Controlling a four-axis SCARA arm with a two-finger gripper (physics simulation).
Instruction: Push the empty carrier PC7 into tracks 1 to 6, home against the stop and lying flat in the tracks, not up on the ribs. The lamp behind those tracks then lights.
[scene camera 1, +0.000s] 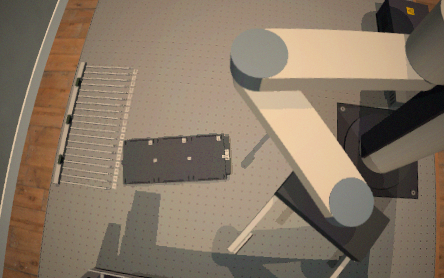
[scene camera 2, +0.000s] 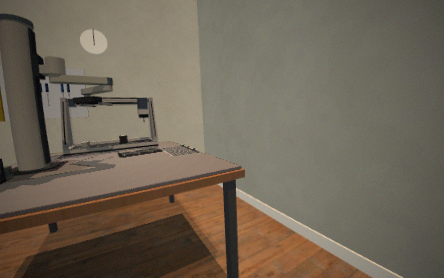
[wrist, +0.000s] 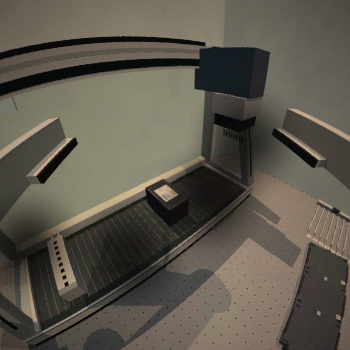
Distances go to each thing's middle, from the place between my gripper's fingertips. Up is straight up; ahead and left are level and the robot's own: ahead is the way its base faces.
The dark carrier PC7 (scene camera 1: 204, 157) is 40 cm below my hand, 27 cm to the right of it and 25 cm ahead of it.
